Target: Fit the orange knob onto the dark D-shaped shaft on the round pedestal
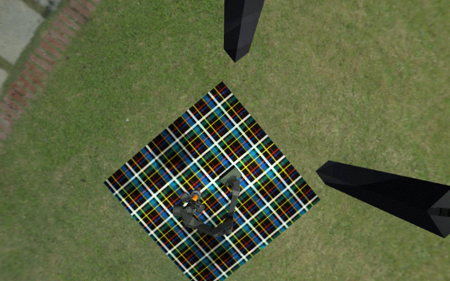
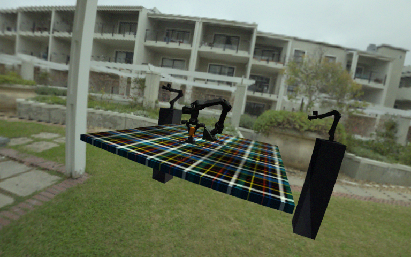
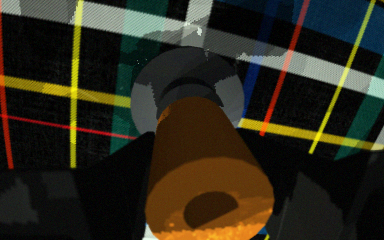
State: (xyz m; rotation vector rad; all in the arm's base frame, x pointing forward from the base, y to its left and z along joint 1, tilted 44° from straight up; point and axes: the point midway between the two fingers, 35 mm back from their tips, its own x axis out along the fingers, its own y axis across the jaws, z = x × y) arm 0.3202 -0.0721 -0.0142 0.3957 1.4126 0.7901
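Right now the orange knob is 20 mm above my gripper tip. The rest, counted from my gripper tip: round dark pedestal (40 mm below).
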